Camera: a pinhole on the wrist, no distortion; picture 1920 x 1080 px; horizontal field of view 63.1 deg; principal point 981.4 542.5 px. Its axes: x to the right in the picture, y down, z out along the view. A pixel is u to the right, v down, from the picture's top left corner.
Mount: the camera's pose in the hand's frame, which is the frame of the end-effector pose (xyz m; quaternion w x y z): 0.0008 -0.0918 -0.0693 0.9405 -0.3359 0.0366 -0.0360
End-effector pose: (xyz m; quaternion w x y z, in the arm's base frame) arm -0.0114 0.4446 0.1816 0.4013 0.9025 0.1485 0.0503
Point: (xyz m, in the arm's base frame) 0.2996 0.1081 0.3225
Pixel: outside the picture
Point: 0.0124 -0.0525 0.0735
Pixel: 497 365
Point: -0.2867 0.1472 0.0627
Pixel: outside the picture
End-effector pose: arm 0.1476 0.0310 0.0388 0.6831 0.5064 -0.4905 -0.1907
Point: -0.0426 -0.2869 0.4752
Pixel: 1805 714
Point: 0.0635 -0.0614 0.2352
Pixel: 1449 917
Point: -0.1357 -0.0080 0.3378
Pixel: 958 850
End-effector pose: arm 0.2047 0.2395 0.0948 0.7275 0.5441 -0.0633 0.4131
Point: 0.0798 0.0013 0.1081
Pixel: outside the picture
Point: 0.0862 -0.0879 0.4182
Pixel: 621 603
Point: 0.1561 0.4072 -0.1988
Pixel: behind the camera
